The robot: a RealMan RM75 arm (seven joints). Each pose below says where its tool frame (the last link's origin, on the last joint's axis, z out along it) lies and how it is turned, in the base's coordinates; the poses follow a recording.
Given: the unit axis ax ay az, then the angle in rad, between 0 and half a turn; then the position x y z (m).
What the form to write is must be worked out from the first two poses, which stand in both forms.
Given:
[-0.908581, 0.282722, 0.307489, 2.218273, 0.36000, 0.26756, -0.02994]
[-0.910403, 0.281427, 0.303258, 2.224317, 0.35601, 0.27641, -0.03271]
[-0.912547, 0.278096, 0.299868, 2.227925, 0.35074, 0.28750, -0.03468]
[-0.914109, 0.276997, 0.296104, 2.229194, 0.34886, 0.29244, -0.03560]
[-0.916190, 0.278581, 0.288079, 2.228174, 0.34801, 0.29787, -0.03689]
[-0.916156, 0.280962, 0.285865, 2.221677, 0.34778, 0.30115, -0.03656]
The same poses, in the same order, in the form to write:
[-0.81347, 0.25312, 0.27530, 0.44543, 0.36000, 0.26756, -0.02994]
[-0.81632, 0.25234, 0.27192, 0.44273, 0.35601, 0.27641, -0.03271]
[-0.81897, 0.24958, 0.26912, 0.44111, 0.35074, 0.28750, -0.03468]
[-0.82063, 0.24867, 0.26582, 0.44054, 0.34886, 0.29244, -0.03560]
[-0.82229, 0.25003, 0.25855, 0.44100, 0.34801, 0.29787, -0.03689]
[-0.82094, 0.25176, 0.25616, 0.44391, 0.34778, 0.30115, -0.03656]

